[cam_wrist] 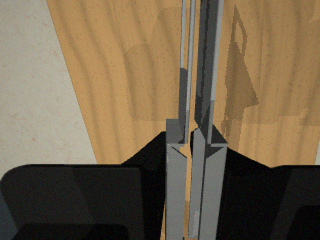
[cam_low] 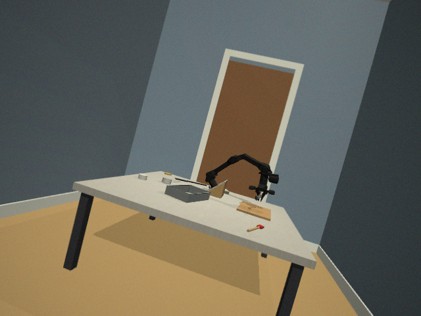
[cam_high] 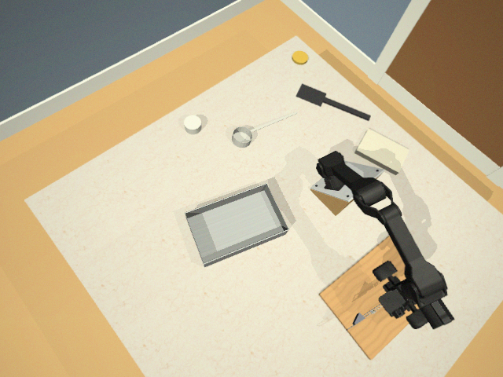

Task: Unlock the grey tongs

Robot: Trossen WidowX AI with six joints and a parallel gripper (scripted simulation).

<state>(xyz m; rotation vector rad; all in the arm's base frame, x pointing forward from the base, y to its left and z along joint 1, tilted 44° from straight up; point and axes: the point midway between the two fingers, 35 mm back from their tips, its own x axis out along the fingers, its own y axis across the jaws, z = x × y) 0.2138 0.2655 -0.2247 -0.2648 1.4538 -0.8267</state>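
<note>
The wooden board is 40 mm behind my gripper tip, 10 mm to the right of it and 80 mm below it. The rest, counted from my gripper tip: roasting tin 130 mm ahead, 520 mm to the right, 60 mm below; cream block 490 mm behind, 300 mm to the right, 70 mm below; lock piece 80 mm ahead, 30 mm to the right, 40 mm above.
</note>
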